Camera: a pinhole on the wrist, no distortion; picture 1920 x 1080 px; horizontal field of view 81.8 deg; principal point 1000.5 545.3 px. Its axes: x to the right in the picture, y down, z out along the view. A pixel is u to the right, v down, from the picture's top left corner.
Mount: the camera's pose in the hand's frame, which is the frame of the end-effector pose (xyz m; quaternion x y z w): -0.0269 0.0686 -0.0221 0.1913 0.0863 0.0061 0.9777
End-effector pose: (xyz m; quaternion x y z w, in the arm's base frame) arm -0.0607 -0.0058 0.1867 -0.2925 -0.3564 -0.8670 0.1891
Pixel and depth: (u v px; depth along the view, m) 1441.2 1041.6 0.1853
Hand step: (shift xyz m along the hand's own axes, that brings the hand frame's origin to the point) 0.0791 0.0797 0.1657
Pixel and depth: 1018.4 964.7 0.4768
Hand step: 0.0661 0.0583 0.4791
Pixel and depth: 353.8 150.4 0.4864
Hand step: -0.2269 -0.2862 0.4037
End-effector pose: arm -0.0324 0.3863 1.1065 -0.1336 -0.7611 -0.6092 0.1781
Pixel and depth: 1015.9 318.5 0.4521
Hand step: 0.0547 -0.1855 0.3544
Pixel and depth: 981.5 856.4 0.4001
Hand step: 0.0372 0.0231 0.3860
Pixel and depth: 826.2 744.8 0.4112
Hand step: -0.0187 -0.0191 0.3914
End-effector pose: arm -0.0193 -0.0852 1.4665 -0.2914 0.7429 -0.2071 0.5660
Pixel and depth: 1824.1 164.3 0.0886
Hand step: 0.0525 0.0103 0.0363
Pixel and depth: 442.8 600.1 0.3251
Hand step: -0.1321 -0.0451 0.3076
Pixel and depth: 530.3 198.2 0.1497
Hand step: -0.0648 -0.0335 0.1074
